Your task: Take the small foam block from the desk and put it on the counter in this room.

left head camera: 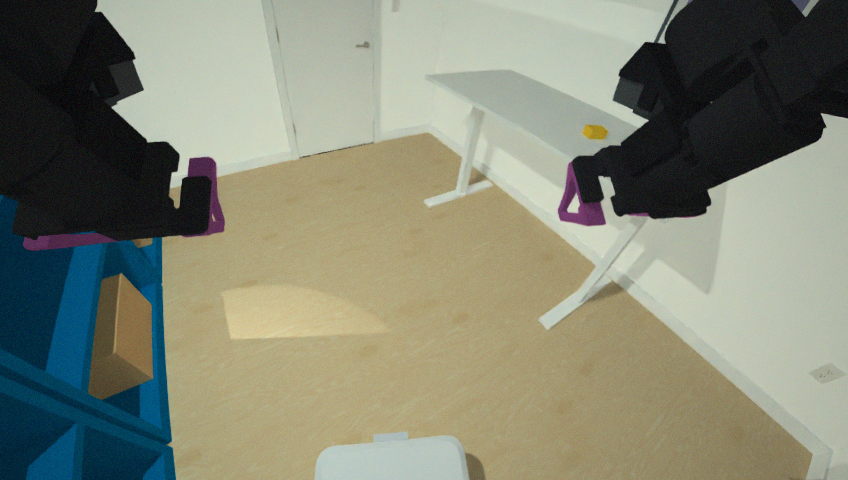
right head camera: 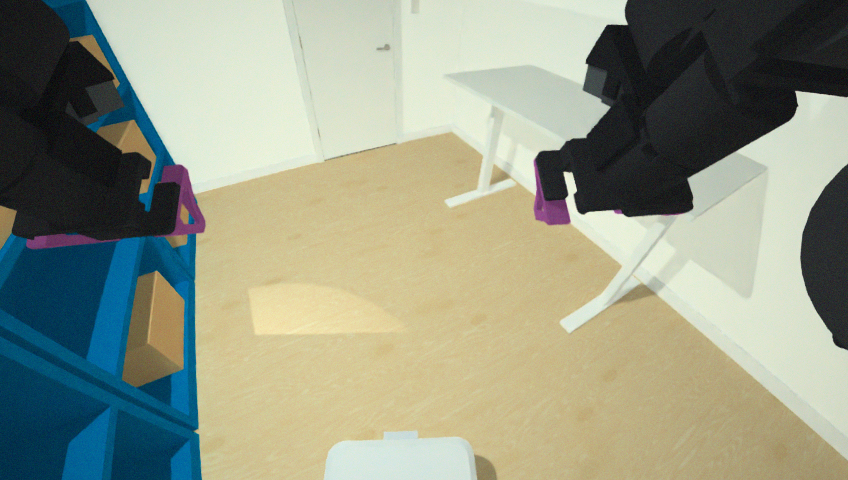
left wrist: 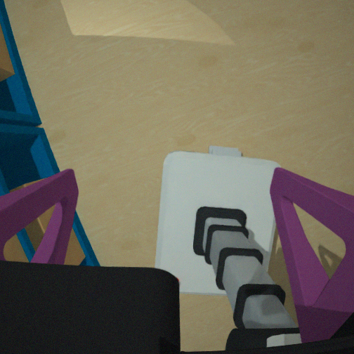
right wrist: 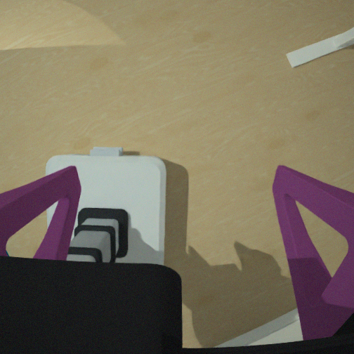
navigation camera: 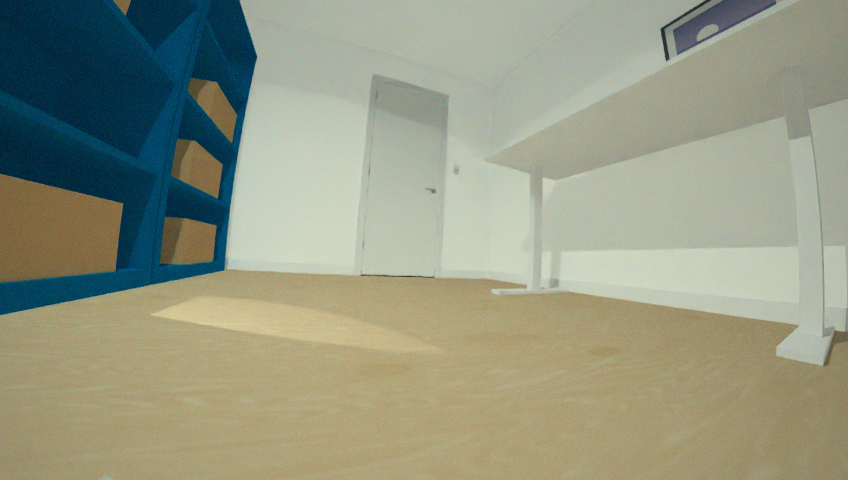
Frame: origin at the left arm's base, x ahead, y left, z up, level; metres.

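Where they show: left gripper, fingertip midpoint: [left head camera: 173, 229] [right head camera: 161, 230]; right gripper, fingertip midpoint: [left head camera: 594, 212] [right head camera: 575, 210].
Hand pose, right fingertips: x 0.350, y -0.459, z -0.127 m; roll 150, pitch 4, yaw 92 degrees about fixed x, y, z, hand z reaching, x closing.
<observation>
Things, the pixels of their top centre, and the offset from my right fingertips. "spot": a spot on its surface instead.
- small yellow block, top centre: [left head camera: 597, 127] dx +0.980, dy -0.768, dz -0.288 m
- blue shelf unit, surface spot: [left head camera: 155, 333] spot: dx +0.527, dy +1.387, dz -1.207 m
A small yellow block [left head camera: 595, 131] lies on the light grey top of the white-legged desk [left head camera: 511, 98] [right head camera: 529, 89] [navigation camera: 666, 113] at the upper right. In the right head view my right arm covers the part of the desk where it lies. My left gripper [left head camera: 127, 233] [left wrist: 173, 179] is open, with its purple fingers wide apart and nothing between them. It is at the left, far from the block. My right gripper [left head camera: 633, 215] [right wrist: 176, 176] is open and empty, nearer to the camera than the desk and apart from the block. No counter can be made out in these views.
A blue shelf unit [left head camera: 155, 333] [right head camera: 189, 333] [navigation camera: 157, 237] with brown boxes [left head camera: 133, 327] [right head camera: 166, 327] [navigation camera: 59, 231] stands at the left. A closed door [left head camera: 327, 77] [navigation camera: 404, 184] is at the back. The desk's feet [left head camera: 559, 312] [navigation camera: 803, 347] reach out over the floor. The white robot base [left head camera: 392, 460] [left wrist: 190, 180] shows below.
</observation>
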